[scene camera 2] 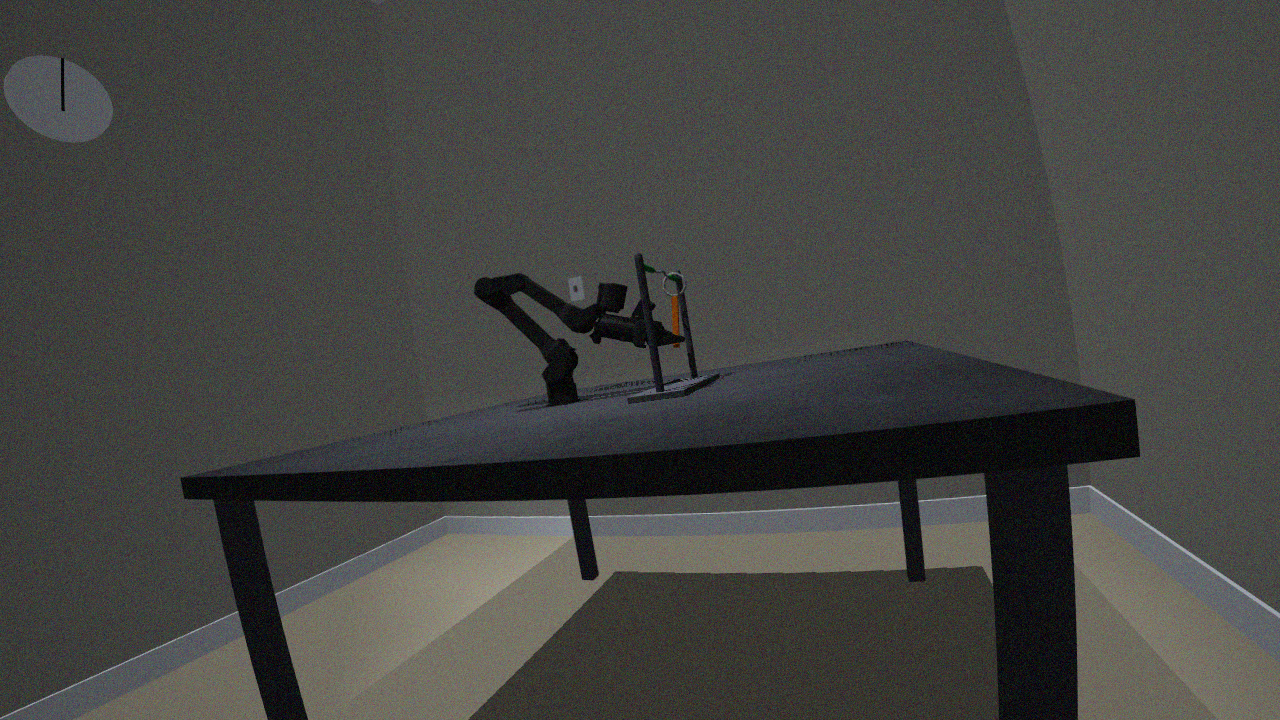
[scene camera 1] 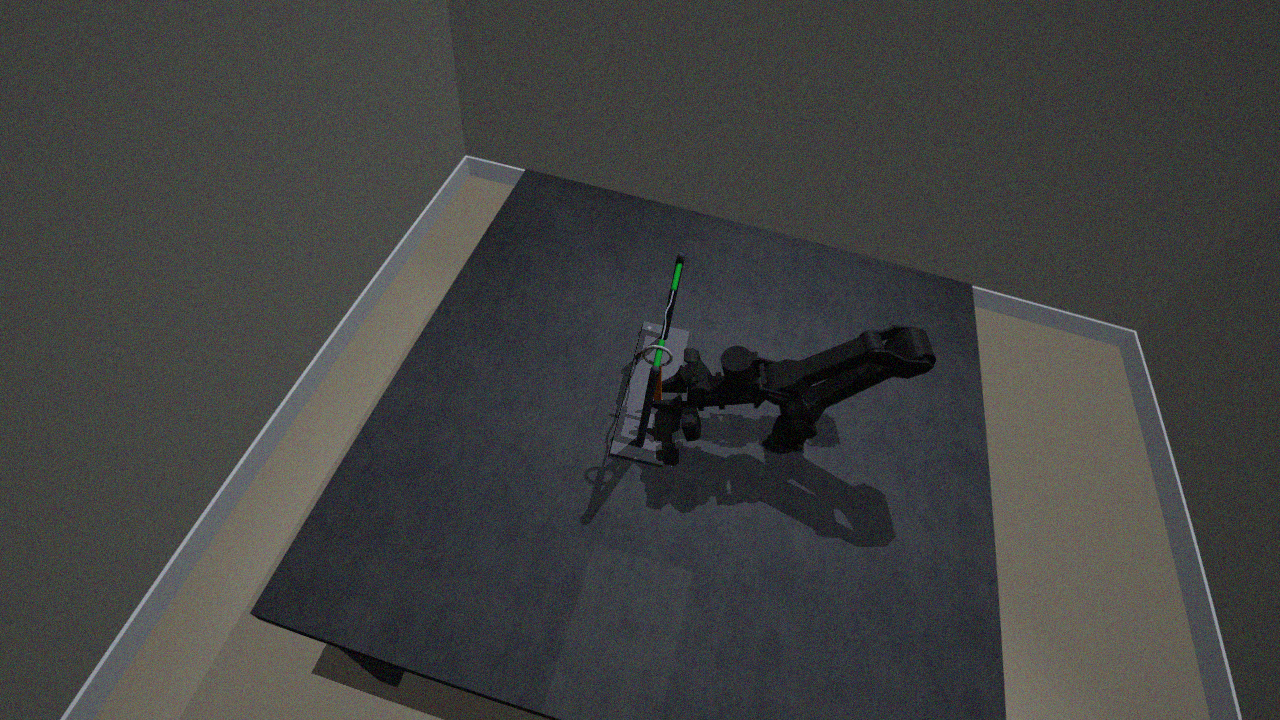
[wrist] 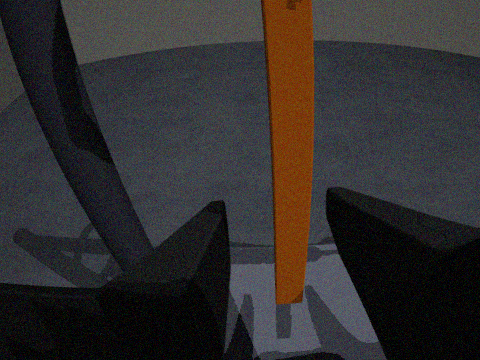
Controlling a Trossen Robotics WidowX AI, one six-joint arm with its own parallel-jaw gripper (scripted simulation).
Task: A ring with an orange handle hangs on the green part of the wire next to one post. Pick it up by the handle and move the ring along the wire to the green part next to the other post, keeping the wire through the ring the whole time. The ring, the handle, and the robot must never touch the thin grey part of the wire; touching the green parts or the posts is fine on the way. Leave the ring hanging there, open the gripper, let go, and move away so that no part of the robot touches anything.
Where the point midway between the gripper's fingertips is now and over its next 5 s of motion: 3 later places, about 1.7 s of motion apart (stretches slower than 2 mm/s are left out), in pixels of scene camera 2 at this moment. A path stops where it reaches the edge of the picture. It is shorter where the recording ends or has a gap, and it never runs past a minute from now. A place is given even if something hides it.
The gripper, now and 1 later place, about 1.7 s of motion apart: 683,339; 647,334
